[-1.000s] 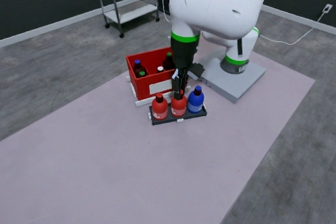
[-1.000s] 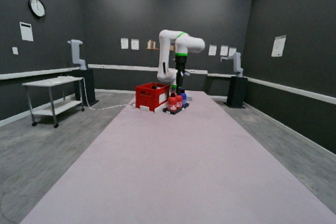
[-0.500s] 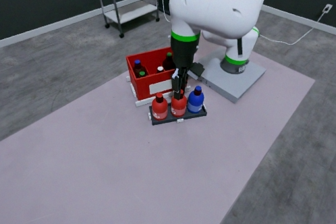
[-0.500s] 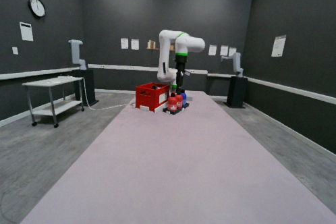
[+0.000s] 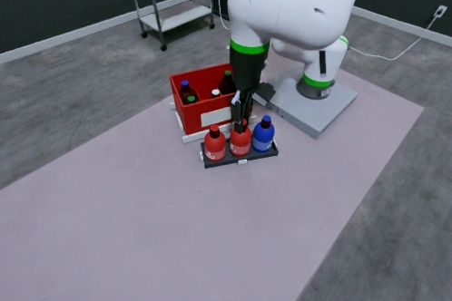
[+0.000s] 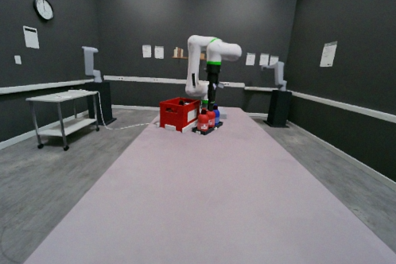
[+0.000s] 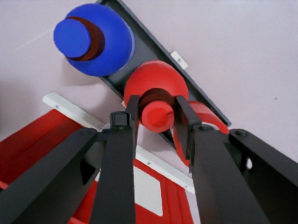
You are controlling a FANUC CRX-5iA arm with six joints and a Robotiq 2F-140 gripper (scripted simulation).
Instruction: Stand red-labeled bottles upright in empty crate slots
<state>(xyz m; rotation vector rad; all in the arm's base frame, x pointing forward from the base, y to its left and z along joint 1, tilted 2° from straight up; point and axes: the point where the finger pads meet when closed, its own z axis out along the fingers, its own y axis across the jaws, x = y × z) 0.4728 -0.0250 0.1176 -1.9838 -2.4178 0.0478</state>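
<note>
Right now my hand is 8 cm past the blue bottle, 5 cm to the right of it and 8 cm above it. Round my hand: red crate: 6 cm behind, 21 cm to the right, 8 cm below; red bottle: 8 cm ahead, 5 cm to the right, 8 cm below; dark tray: 16 cm below.
</note>
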